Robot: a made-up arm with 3 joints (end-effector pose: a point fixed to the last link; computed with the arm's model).
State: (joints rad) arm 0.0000 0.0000 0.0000
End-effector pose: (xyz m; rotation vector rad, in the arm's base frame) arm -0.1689 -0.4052 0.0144 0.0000 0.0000 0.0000
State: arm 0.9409 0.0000 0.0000
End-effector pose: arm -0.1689 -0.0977 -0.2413 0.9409 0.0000 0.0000
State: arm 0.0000 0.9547 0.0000
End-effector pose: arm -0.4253 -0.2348 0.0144 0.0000 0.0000 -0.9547
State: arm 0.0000 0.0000 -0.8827
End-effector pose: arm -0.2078 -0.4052 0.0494 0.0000 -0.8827 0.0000
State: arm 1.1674 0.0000 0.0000
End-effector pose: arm -0.1689 0.0014 -0.2523 1.1674 0.0000 0.0000
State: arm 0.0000 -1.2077 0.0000
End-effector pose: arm 0.1659 -0.2246 0.0144 0.0000 0.0000 1.2077
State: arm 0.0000 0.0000 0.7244
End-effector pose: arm -0.1674 -0.4052 -0.0290 0.0000 0.7244 0.0000
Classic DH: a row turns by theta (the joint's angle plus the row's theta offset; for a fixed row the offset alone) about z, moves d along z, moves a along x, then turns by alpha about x. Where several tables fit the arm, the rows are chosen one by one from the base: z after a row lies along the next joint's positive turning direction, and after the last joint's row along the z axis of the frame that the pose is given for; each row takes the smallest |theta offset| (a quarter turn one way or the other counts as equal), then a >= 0, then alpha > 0; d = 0 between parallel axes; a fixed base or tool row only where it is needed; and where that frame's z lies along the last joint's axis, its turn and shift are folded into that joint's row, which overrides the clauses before.
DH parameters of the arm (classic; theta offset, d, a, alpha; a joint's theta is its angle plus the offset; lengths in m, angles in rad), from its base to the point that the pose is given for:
base (fixed): 1.5708 0.1889 0 1.5708
joint 1: 0 -0.1324 -0.0722 1.5708
joint 2: -1.5708 0.1982 0.093 -1.5708
joint 3: 0 -0.333 -0.0565 -1.5708
tool (fixed): 3.1416 0.0237 0 0

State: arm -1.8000 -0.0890 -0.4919
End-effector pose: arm -0.1570 -0.0538 0.6212 -1.7362 -0.2710 0.5017
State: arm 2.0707 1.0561 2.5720
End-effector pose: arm -0.4852 0.2781 0.1985 -1.2138 -1.4517 -1.7076
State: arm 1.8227 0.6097 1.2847
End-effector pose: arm -0.3676 0.3162 -0.0540 1.8708 1.4154 0.7978
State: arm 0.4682 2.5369 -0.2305
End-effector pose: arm -0.2860 0.2753 0.1463 -0.1007 0.4923 -2.4536
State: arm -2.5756 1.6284 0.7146
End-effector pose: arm -0.4628 -0.1011 0.3821 -1.3674 -1.4690 -1.0528
